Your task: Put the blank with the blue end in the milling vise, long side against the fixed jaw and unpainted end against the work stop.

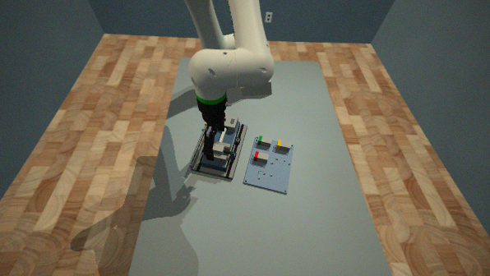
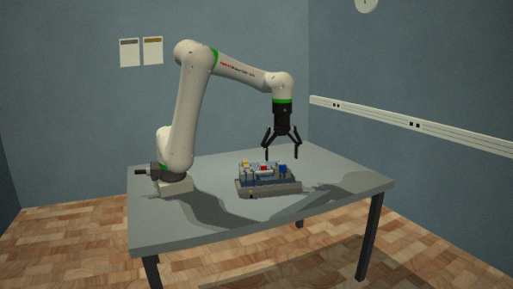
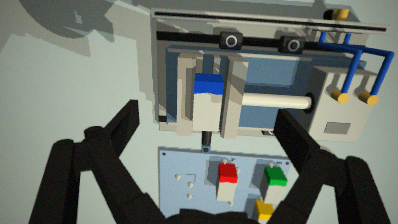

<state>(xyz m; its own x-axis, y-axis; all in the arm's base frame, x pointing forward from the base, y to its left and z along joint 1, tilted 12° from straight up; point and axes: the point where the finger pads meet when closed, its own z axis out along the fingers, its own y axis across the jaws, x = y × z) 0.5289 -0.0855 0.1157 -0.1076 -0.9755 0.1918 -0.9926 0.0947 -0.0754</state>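
My hand is 60 mm above the work stop and 50 mm to the right of it. From my hand the other things lie so: pale rod (90 mm behind, 70 mm below, 10 mm to the left); then hose block (170 mm behind, 70 mm below, 20 mm to the left); then moving jaw (70 mm below, 30 mm behind).
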